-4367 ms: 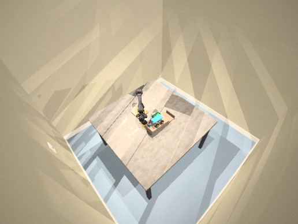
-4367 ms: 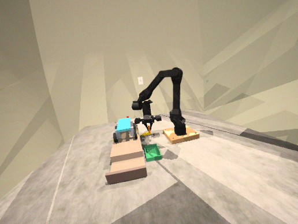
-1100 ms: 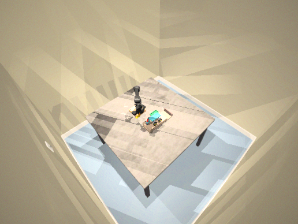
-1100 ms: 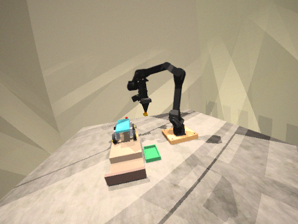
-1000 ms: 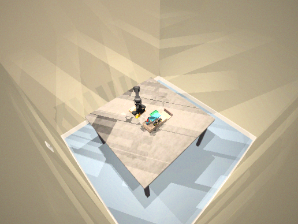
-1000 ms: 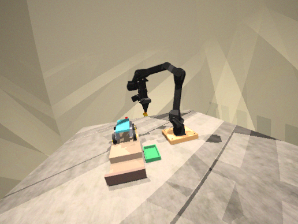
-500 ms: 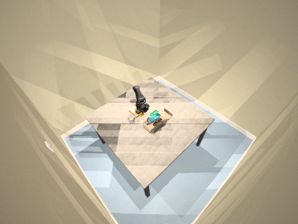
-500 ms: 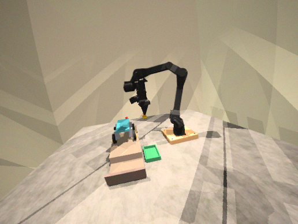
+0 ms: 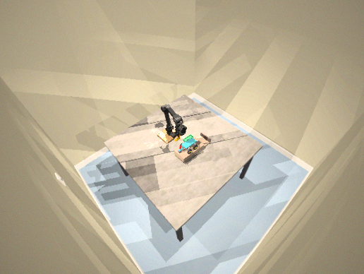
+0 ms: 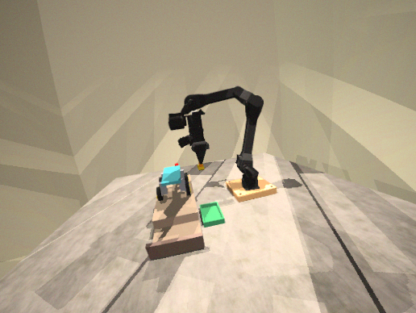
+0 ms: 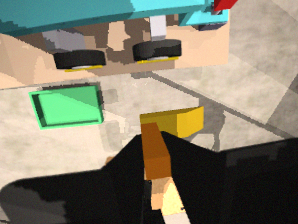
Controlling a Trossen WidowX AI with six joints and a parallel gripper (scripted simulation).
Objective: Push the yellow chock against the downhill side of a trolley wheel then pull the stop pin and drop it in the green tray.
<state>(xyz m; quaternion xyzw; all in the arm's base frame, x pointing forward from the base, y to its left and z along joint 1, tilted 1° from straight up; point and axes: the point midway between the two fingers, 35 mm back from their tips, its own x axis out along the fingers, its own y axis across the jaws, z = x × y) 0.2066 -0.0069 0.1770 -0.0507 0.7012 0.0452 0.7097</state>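
Now: the red-headed stop pin 12 cm ahead of my gripper tip, 7 cm to the right of it and 4 cm below it. Round my gripper tip: yellow chock: 2 cm to the right, 1 cm below; then tan ramp: 12 cm ahead, 5 cm to the left, 12 cm below; then trolley: 12 cm ahead, 4 cm to the left, 6 cm below.
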